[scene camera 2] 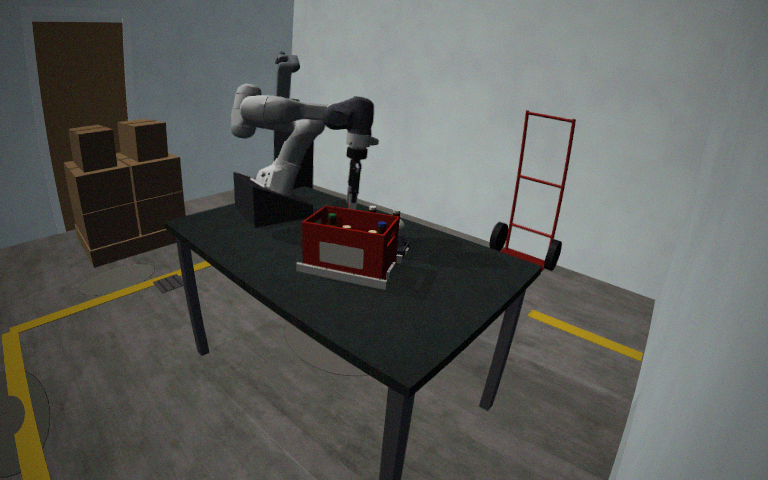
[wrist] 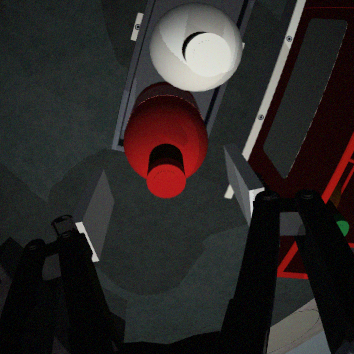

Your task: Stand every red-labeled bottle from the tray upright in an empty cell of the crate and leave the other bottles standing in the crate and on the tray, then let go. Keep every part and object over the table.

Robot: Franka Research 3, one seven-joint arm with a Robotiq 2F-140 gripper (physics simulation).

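A red bottle (wrist: 165,132) with a red cap stands upright at the near end of the grey tray (wrist: 138,82) (scene camera 2: 403,247) in the wrist view. Beside it stands a white bottle (wrist: 165,50) (scene camera 2: 372,208) with a white cap. A dark-capped bottle (scene camera 2: 396,213) stands farther right. My gripper (wrist: 166,174) (scene camera 2: 352,203) is open and empty, pointing down at the tray's end; the red cap lies between and slightly ahead of the fingertips. The red crate (scene camera 2: 311,243) (wrist: 320,150) holds bottles with a green cap (scene camera 2: 331,216) (wrist: 342,228), a blue cap (scene camera 2: 382,225) and pale caps (scene camera 2: 346,227). Its cell floors are hidden.
White rails (scene camera 2: 339,275) (wrist: 275,82) edge the crate on the dark table (scene camera 2: 430,328). A dark upright panel (scene camera 2: 277,208) stands near the arm's base. The crate lies to the right of the fingers in the wrist view. Boxes and a red hand truck stand beyond the table.
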